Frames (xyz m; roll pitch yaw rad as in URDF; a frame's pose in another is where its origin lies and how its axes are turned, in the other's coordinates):
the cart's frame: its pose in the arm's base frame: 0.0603 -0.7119 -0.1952 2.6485 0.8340 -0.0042
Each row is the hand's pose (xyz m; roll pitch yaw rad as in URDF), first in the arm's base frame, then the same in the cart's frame.
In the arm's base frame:
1: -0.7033 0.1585 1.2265 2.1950 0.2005 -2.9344
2: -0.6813 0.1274 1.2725 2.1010 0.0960 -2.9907
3: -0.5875 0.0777 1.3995 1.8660 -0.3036 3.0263
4: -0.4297 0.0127 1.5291 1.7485 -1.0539 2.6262
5: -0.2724 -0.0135 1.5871 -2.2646 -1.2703 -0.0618
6: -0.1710 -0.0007 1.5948 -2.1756 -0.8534 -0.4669
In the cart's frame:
1: -1.5685 -0.5807 -0.7514 -1.5916 -0.9978 -2.7275
2: -1.5877 -0.5310 -0.7784 -1.6547 -0.8806 -2.7554
3: -1.6186 -0.4142 -0.8915 -1.9065 -0.4025 -2.7741
4: -1.6083 -0.2609 -1.0409 -2.2890 0.3552 -3.0481
5: -1.5455 -0.1648 -1.1659 3.1377 0.8482 2.4488
6: -1.4831 -0.1384 -1.2428 2.3863 0.7627 1.7979

